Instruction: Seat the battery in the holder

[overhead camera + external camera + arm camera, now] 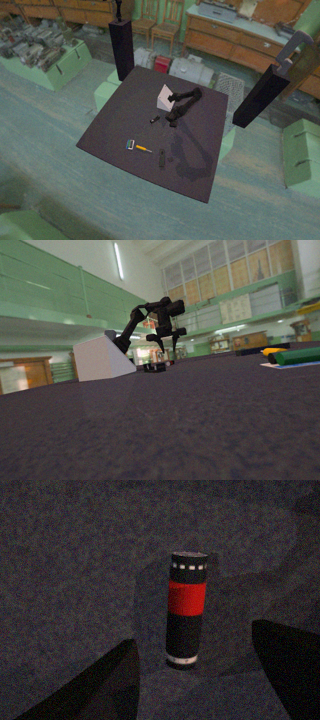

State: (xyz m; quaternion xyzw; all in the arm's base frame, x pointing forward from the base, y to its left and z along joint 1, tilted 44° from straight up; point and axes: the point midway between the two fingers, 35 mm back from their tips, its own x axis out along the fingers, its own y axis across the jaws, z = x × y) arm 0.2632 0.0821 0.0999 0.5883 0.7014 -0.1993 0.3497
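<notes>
The battery is 5 cm below my gripper tip and 1 cm to the left of it. Round my gripper tip: yellow-handled screwdriver 35 cm ahead, 13 cm to the right, 5 cm below.
</notes>
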